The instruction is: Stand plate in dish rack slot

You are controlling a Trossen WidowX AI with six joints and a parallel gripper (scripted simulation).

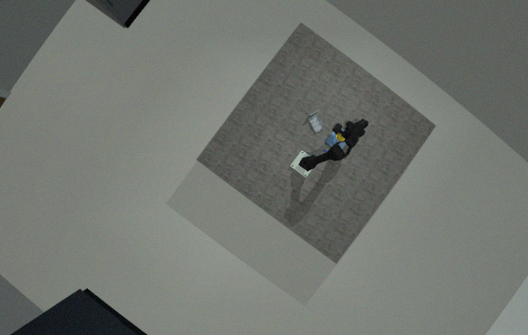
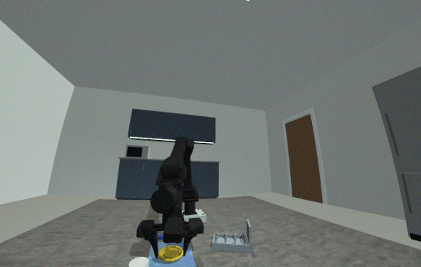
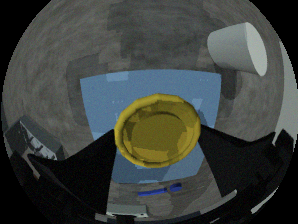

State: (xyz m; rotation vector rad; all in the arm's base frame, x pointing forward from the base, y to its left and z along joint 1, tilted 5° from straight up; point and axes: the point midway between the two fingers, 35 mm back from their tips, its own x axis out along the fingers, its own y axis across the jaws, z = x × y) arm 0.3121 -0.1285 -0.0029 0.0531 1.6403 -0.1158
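Now: gripper tip 10 mm past the grey dish rack, 210 mm to the right of it and 10 mm below it. The rest, counted from my gripper tip: yellow plate 10 mm above; white cup 70 mm ahead, 80 mm to the right, 20 mm above; blue spoon 140 mm behind.
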